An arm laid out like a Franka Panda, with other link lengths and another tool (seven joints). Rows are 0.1 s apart.
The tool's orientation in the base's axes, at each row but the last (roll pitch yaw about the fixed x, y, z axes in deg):
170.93, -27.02, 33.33
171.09, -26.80, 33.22
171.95, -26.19, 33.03
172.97, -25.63, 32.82
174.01, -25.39, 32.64
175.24, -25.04, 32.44
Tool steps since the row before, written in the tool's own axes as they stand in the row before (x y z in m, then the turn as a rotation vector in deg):
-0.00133, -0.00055, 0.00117, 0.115, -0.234, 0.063
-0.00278, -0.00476, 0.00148, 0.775, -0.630, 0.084
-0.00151, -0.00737, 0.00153, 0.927, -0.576, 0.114
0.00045, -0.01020, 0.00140, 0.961, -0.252, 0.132
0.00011, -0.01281, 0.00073, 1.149, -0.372, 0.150
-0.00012, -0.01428, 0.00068, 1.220, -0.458, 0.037
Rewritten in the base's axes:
-0.00072, -0.00004, -0.00171, 0.002, 0.266, -0.036
-0.00370, 0.00293, -0.00322, 0.313, 0.933, 0.188
-0.00405, 0.00581, -0.00295, 0.467, 0.965, 0.235
-0.00409, 0.00920, -0.00218, 0.660, 0.704, 0.270
-0.00600, 0.01119, -0.00182, 0.751, 0.902, 0.323
-0.00703, 0.01233, -0.00174, 0.716, 0.993, 0.449

